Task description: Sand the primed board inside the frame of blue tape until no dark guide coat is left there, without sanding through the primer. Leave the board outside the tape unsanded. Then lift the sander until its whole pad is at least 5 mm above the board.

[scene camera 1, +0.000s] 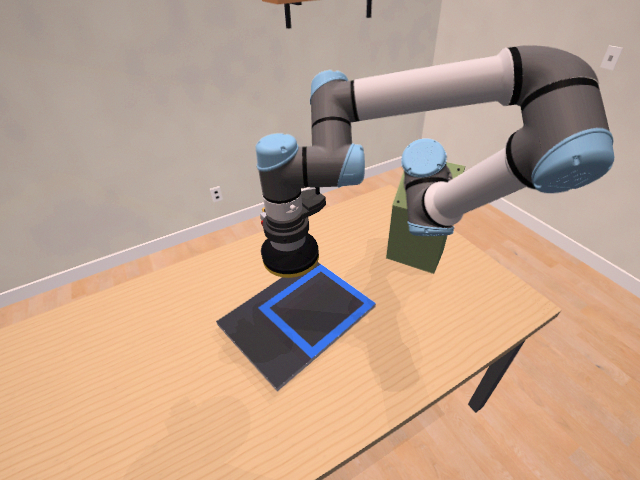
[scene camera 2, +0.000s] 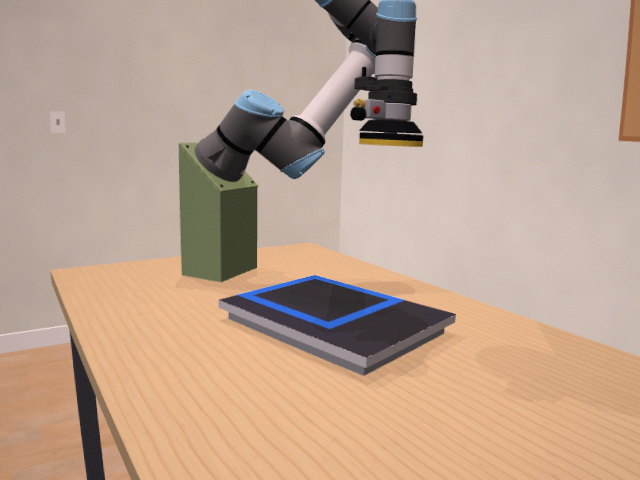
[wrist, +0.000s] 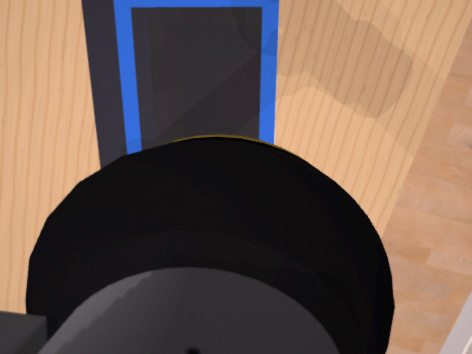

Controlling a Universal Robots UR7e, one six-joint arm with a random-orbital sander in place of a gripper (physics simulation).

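Pixels of known places: arm's base, origin of its link: (scene camera 2: 218, 162).
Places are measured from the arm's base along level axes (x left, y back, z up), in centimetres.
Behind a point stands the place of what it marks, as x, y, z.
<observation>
The board (scene camera 1: 248, 330) {3.1, -67.6, -27.0} (scene camera 2: 398, 333) {6.2, -70.1, -26.8} (wrist: 106, 75) {-9.2, -47.5, -27.0} lies flat on the table, dark across its top. The frame of blue tape (scene camera 1: 287, 330) {9.1, -57.5, -26.9} (scene camera 2: 289, 311) {-5.1, -50.0, -26.9} (wrist: 128, 75) {-5.7, -46.7, -26.9} encloses part of it. The surface inside the tape is dark brown-grey; the board outside is more blue-black. Shadows cross both, so the amount of guide coat is hard to judge. The sander (scene camera 1: 289, 253) (scene camera 2: 391, 129) (wrist: 215, 200) takes the gripper's place and has no fingers. Its yellow-edged pad is about level, high above the board and clear of it. In the wrist view the sander hides the board's near part.
The arm stands on a green pedestal (scene camera 1: 413, 242) {3.9, -6.0, -19.8} (scene camera 2: 238, 232) {3.4, -6.3, -18.9} at the end of the wooden table (scene camera 1: 129, 361) {-7.7, -102.4, -31.3} (scene camera 2: 258, 413) {-24.5, -75.2, -31.3} (wrist: 45, 100) {-21.6, -54.4, -31.3}, beyond the taped end of the board. The walls stand behind the table. Arm shadows fall on the table.
</observation>
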